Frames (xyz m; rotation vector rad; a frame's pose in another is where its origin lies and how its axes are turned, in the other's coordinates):
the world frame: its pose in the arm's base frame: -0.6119 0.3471 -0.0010 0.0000 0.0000 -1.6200
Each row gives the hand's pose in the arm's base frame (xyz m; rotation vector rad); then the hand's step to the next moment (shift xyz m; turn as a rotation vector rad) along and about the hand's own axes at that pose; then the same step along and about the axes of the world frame.
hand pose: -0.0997 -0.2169 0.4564 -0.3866 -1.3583 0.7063
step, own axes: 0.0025 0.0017 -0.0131 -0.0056 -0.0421 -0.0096
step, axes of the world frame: -0.0054 0.0122 -0.0017 0.0324 0.0205 0.0206
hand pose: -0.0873 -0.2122 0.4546 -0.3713 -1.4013 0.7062
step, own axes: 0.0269 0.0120 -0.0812 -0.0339 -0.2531 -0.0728
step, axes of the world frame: -0.0436 0.0746 0.0002 0.1918 0.1380 0.1212
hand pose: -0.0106 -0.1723 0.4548 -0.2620 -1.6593 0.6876
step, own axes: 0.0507 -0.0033 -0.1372 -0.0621 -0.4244 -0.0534
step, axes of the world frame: -0.0700 0.1174 0.0521 0.3474 0.1681 0.1945
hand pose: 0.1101 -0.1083 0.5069 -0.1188 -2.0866 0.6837
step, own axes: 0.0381 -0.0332 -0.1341 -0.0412 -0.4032 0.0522
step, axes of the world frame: -0.0461 0.0878 0.1035 0.3724 0.0696 0.1533
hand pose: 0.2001 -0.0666 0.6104 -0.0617 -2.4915 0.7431
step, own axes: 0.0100 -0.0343 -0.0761 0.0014 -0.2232 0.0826
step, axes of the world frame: -0.0122 0.0330 0.0764 0.2305 -0.0082 0.0586
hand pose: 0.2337 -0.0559 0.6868 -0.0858 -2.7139 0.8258
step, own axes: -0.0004 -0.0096 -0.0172 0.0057 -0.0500 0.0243
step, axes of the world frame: -0.0014 0.0058 0.0188 0.0543 -0.0086 0.0100
